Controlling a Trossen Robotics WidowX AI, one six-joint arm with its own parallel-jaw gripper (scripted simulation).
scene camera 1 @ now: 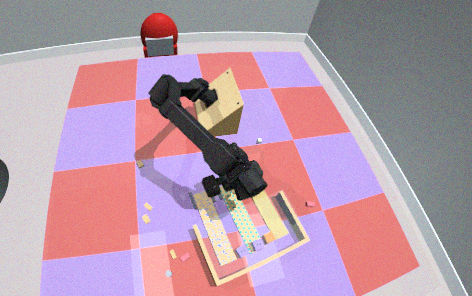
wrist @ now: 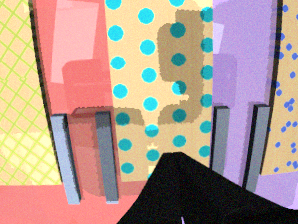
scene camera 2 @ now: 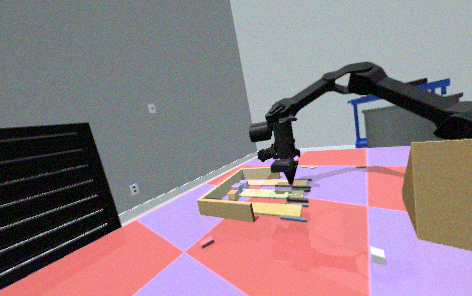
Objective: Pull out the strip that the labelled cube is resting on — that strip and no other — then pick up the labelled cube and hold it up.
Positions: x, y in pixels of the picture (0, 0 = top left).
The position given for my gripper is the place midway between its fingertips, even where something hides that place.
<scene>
My gripper shows in scene camera 1 (230, 188), in the wrist view (171, 161) and in scene camera 2 (291, 184).
</scene>
